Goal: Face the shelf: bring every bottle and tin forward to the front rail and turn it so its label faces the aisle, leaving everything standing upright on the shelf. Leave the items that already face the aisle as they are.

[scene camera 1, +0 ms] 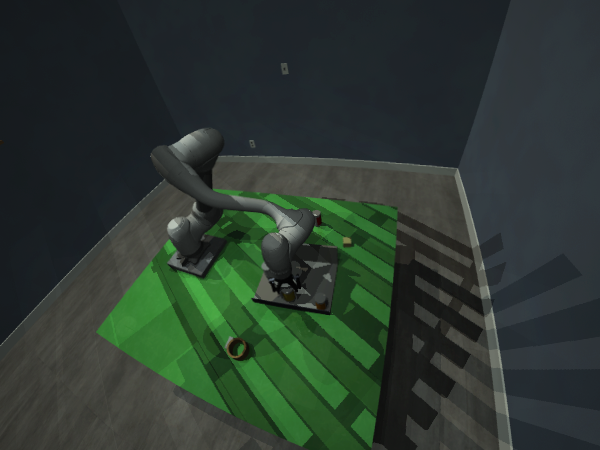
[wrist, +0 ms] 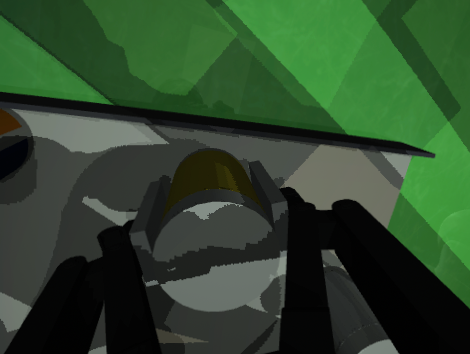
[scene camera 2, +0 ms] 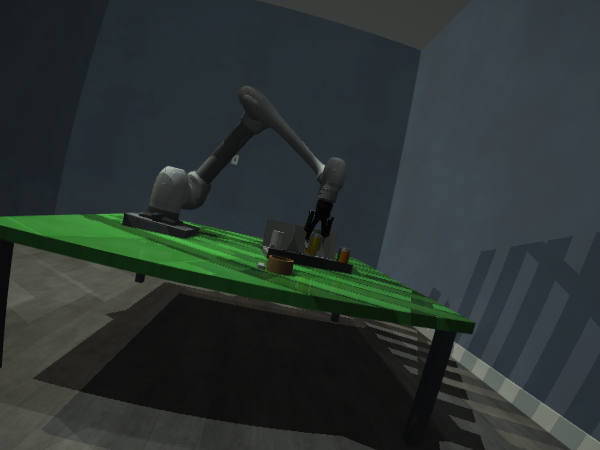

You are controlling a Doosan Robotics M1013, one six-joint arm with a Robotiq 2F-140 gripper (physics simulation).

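Where they show: gripper, fingertip midpoint: (scene camera 1: 289,295) (scene camera 2: 311,248); arm's base, origin of the base link: (scene camera 1: 193,251) (scene camera 2: 161,220).
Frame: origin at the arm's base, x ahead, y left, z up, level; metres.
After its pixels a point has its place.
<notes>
My gripper (scene camera 1: 286,290) @[x 0.757, y -0.133, z 0.033 m] (scene camera 2: 317,236) (wrist: 209,191) @[x 0.757, y -0.133, z 0.033 m] points down and is shut on a tin (scene camera 1: 289,296) @[x 0.772, y -0.152, z 0.065 m] (scene camera 2: 313,246) @[x 0.757, y -0.157, z 0.048 m] (wrist: 212,172) @[x 0.763, y -0.156, z 0.063 m] with a grey top. The tin is upright at the front rail (scene camera 1: 292,307) @[x 0.779, y -0.171, z -0.020 m] (scene camera 2: 300,258) @[x 0.707, y -0.178, z -0.017 m] (wrist: 225,126) @[x 0.750, y -0.174, z -0.003 m], its yellow side toward the rail. Whether its base touches the shelf (scene camera 1: 324,265) @[x 0.870, y 0.113, z -0.025 m] (wrist: 345,167) @[x 0.623, y -0.157, z -0.025 m] is hard to tell. An orange and dark blue tin (scene camera 1: 321,302) @[x 0.930, y -0.145, z 0.069 m] (scene camera 2: 344,256) @[x 0.916, y -0.151, z 0.031 m] (wrist: 9,124) @[x 0.899, y -0.144, z -0.003 m] stands at the rail, orange side forward. A pale grey tin (scene camera 2: 277,240) @[x 0.594, y -0.048, z 0.030 m] (wrist: 345,295) @[x 0.603, y -0.045, z 0.020 m] stands near the shelf's other end, partly behind a finger in the wrist view.
A red and white can (scene camera 1: 317,219) @[x 0.748, y 0.418, z 0.019 m] stands on the green table (scene camera 1: 310,380) @[x 0.962, y -0.462, z -0.045 m] (scene camera 2: 200,260) @[x 0.330, y -0.536, z -0.046 m] behind the shelf, near a small yellow block (scene camera 1: 347,242) @[x 0.967, y 0.289, z -0.008 m]. A brown round bowl (scene camera 1: 229,349) @[x 0.565, y -0.462, z -0.007 m] (scene camera 2: 280,266) @[x 0.598, y -0.491, z -0.017 m] and a small white piece (scene camera 2: 261,265) @[x 0.533, y -0.457, z -0.034 m] lie in front of the shelf.
</notes>
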